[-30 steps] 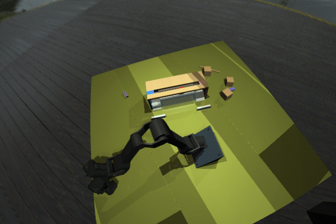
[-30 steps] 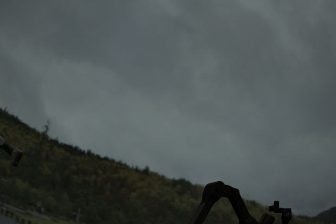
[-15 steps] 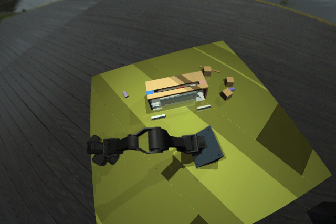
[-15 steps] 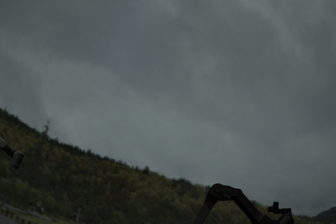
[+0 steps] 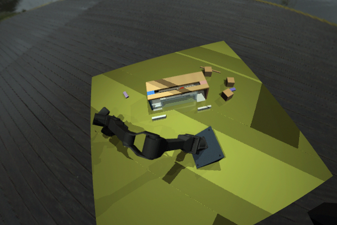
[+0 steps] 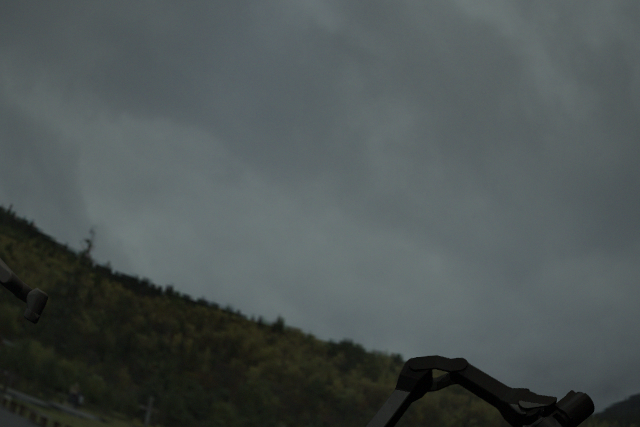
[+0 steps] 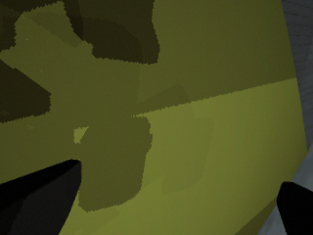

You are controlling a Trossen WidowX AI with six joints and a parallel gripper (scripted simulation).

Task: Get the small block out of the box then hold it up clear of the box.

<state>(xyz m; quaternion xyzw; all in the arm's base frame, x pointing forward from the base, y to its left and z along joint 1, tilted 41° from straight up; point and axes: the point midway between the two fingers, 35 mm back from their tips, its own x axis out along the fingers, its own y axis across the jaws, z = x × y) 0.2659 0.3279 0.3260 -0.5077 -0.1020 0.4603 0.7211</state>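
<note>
My gripper tip is 6 cm short of the tan box, 44 cm to the left of it and 1 cm above it. The rest, counted from my gripper tip: red block 7 cm ahead, 47 cm to the right, 2 cm above.
</note>
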